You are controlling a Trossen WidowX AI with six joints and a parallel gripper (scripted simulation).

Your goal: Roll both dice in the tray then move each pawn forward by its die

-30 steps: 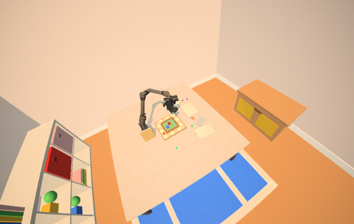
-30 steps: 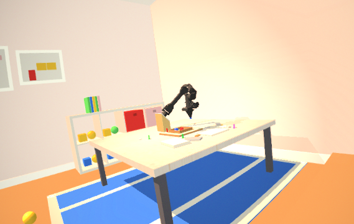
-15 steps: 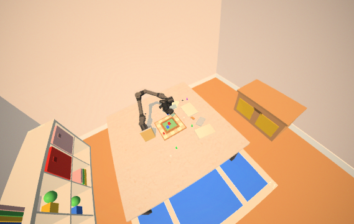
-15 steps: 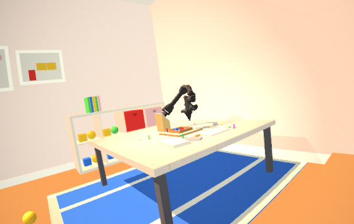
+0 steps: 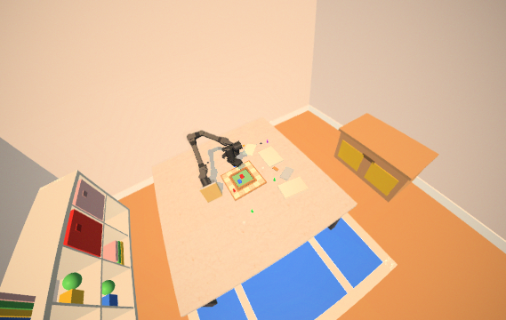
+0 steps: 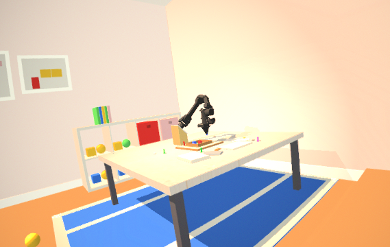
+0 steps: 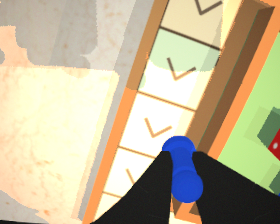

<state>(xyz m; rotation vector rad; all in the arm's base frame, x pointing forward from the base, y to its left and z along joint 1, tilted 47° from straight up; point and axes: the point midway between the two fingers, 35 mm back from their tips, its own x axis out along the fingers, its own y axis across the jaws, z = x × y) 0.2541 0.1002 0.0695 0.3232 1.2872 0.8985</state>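
The red pawn lies 19 cm to the right of my gripper tip, 9 cm behind it and 5 cm below it. Also, from my gripper tip: grey card 35 cm ahead, 25 cm to the right, 7 cm below; purple pawn 40 cm ahead, 17 cm to the left, 6 cm below; blue pawn 1 cm above.
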